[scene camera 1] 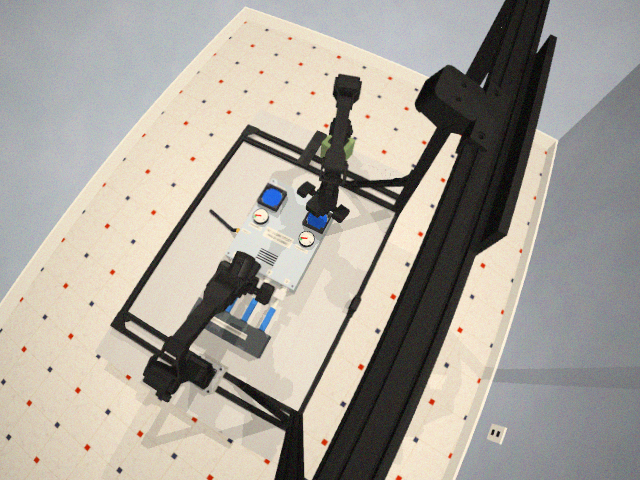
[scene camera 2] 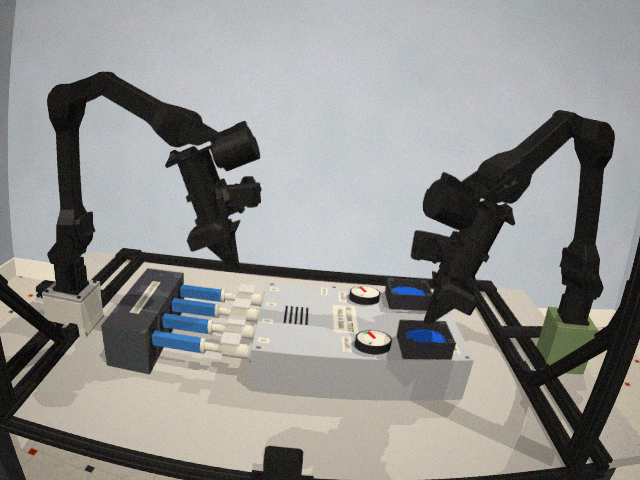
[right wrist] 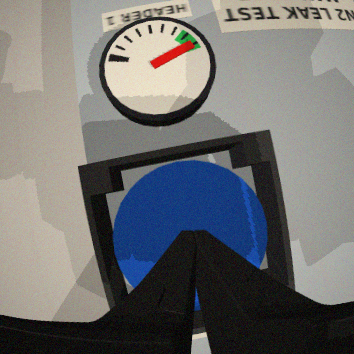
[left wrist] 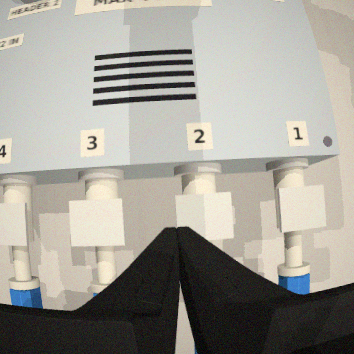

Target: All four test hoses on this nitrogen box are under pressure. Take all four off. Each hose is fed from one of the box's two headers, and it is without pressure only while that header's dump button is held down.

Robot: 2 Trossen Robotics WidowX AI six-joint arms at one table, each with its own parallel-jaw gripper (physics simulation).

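Frame: origin at the left arm's base, x left, y back, z up, level; centimetres.
Seen in the pictures: left gripper, between the fingertips: (scene camera 2: 236, 269) (left wrist: 176, 238); right gripper, between the fingertips: (scene camera 1: 317, 216) (scene camera 2: 426, 322) (right wrist: 192, 241); left arm's base, origin of its link: (scene camera 1: 204, 374) (scene camera 2: 71, 286); right arm's base, origin of its link: (scene camera 2: 572, 318).
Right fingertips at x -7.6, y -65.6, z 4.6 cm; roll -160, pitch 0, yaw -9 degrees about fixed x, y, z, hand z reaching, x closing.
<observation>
Offsets run from my right fingertips to a thing's top centre. "spot": to the spot under its first point.
The pale nitrogen box @[spot: dx -1.4, dy +17.4, dz -4.5 cm] (scene camera 1: 297, 263) (scene camera 2: 310, 379) (left wrist: 250, 75) has four hoses at one end; hose 1 @[spot: dx -2.5, dy +38.8, dz -6.4 cm] (scene camera 2: 178, 341) (left wrist: 294, 284) is nearest in scene camera 2. All four sit at their ports, with white connectors and blue sleeves. My left gripper (scene camera 2: 235, 264) (left wrist: 176, 238) is shut and empty, above the hoses, its tips over the connector of hose 2 @[spot: dx +4.8, dy +30.2, dz -4.8 cm] (left wrist: 217, 215) in the left wrist view. My right gripper (scene camera 2: 428, 320) (right wrist: 192, 241) is shut and empty, over the blue dump 1 button @[dx +0.1, dy -0.5, dz -2.9 cm] (scene camera 1: 317, 220) (scene camera 2: 426, 335) (right wrist: 190, 200); contact is unclear. The header 1 gauge @[spot: dx -1.3, dy +8.2, dz -3.1 cm] (scene camera 2: 373, 341) (right wrist: 150, 85) has its needle in the green.
The dump 2 button @[dx +19.1, dy -0.2, dz -2.9 cm] (scene camera 1: 272, 196) (scene camera 2: 408, 290) and the header 2 gauge @[spot: dx +19.1, dy +8.3, dz -2.9 cm] (scene camera 1: 260, 215) (scene camera 2: 364, 294) are on the far side in scene camera 2. A dark block @[spot: dx -2.1, dy +49.4, dz -4.5 cm] (scene camera 1: 253, 345) (scene camera 2: 129, 341) stands at the hoses' outer ends. A black frame (scene camera 1: 178, 222) surrounds the work area.
</observation>
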